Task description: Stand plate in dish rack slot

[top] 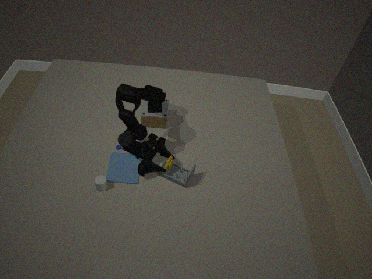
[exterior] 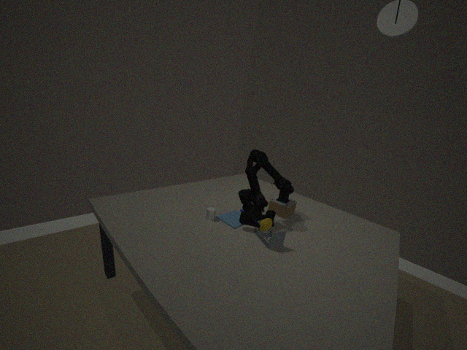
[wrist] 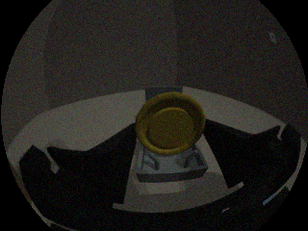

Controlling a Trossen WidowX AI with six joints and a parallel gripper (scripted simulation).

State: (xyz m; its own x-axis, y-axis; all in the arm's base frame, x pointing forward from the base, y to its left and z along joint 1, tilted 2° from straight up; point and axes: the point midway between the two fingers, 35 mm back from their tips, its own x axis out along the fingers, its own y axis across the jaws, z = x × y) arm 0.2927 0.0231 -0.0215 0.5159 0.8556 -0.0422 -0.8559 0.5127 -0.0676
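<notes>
Right now my gripper tip is 10 mm to the left of the yellow plate. From my gripper tip the other things lie so: grey dish rack: 20 mm ahead, 20 mm to the left, 30 mm below; then blue spoon: 130 mm behind, 190 mm to the right, 50 mm below; then blue mat: 20 mm behind, 190 mm to the right, 50 mm below.
</notes>
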